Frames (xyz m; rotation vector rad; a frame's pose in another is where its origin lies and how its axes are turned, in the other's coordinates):
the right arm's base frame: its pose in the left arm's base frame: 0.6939 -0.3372 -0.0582 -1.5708 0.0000 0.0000
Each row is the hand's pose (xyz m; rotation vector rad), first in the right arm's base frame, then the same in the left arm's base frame.
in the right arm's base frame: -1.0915 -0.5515 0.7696 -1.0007 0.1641 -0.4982
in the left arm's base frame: -0.3976 0.4324 0.4933 -2.5234 -0.3029 -0.6005
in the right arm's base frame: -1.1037 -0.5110 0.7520 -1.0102 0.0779 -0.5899
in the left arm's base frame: -0.4098 0.4148 0.4528 -2.5189 -0.4646 -0.6060
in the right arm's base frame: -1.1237 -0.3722 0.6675 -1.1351 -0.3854 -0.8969
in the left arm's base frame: -0.4298 0.3303 0.3140 -2.5322 -1.1821 -0.4715
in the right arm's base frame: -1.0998 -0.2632 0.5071 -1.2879 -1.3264 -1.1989
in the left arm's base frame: -0.4059 0.1699 0.2050 2.0974 2.2027 -0.1112
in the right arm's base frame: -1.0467 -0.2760 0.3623 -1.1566 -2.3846 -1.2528
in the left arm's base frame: -0.3528 0.0251 0.2178 0.9811 2.4348 -0.7576
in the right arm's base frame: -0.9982 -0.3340 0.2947 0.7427 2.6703 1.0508
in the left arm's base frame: -0.3043 -0.0425 0.2758 0.3117 2.4210 -1.0537
